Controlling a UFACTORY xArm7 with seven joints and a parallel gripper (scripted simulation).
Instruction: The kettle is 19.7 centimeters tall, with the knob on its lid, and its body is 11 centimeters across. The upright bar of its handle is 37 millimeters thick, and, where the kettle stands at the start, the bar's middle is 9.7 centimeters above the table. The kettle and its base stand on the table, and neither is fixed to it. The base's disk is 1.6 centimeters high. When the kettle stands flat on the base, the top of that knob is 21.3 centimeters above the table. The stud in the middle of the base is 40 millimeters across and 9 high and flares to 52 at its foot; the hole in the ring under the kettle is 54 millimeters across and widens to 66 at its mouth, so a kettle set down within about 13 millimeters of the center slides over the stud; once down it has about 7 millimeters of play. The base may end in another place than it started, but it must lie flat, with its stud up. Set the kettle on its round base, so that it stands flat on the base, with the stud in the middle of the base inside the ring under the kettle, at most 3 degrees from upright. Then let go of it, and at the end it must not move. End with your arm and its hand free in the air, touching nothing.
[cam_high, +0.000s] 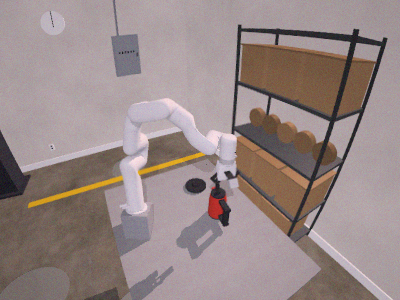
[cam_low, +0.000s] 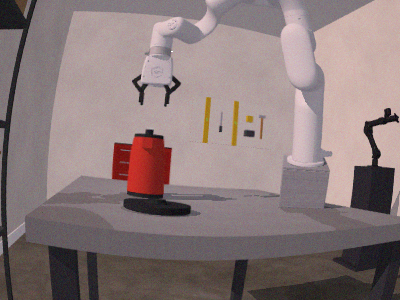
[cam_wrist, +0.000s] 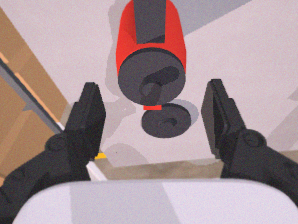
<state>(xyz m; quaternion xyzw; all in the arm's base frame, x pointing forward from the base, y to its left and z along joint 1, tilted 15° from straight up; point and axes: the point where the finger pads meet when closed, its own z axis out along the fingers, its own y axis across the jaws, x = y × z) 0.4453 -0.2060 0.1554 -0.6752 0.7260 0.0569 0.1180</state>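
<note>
The red kettle is 20 cm below my hand and 3 cm to the left of it. Round my hand: black round base (36 cm to the left, 28 cm below, 2 cm behind).
</note>
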